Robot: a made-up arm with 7 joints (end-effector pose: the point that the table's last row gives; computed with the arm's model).
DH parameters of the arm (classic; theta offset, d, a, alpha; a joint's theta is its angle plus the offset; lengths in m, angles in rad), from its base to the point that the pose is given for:
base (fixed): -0.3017 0 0.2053 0
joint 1: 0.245 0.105 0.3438 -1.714
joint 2: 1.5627 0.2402 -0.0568 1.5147
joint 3: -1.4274 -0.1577 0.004 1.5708
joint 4: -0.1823 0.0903 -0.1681 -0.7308
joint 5: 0 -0.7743 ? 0.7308
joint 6: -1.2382 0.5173 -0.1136 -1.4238
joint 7: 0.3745 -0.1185 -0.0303 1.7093
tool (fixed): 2.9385 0.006 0 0
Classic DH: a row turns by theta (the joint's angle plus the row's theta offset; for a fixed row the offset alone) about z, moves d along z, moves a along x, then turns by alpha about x.
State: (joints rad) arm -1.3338 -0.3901 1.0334 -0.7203 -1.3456 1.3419 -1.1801
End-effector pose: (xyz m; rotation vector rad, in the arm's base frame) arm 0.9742 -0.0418 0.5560 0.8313 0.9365 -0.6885
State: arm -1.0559 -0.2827 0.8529 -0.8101 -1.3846 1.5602 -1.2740
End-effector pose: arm 1.0799 0.0904 0.4984 0.7469 1.2155 -0.3777
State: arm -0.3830 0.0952 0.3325 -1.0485 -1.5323 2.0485 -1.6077
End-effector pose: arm 1.1148 0.5356 0.1171 0.4418 2.1170 0.2159
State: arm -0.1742 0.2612 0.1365 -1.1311 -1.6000 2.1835 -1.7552
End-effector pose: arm 1.0002 0.6516 -0.0727 0.2925 2.4896 0.2864
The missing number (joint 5, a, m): 0.1393
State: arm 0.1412 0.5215 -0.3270 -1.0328 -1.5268 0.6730 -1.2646
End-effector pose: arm 0.5364 0.5433 -0.3108 -0.9667 1.9087 -1.8247
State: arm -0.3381 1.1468 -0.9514 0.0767 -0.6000 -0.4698 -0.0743
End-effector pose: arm 0.3876 0.3780 0.4216 -1.6275 0.5745 -0.0500
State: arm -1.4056 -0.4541 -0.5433 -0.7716 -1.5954 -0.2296 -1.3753
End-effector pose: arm 0.7671 -0.4693 -0.1880 -0.4979 -0.2458 2.0257
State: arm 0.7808 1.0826 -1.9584 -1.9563 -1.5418 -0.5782 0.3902
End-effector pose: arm 0.5260 0.4372 -0.1421 1.0213 1.8502 1.7563
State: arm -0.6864 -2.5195 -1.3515 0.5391 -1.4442 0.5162 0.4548
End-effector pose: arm 1.0730 -0.6464 0.0573 1.7272 0.6971 1.5249
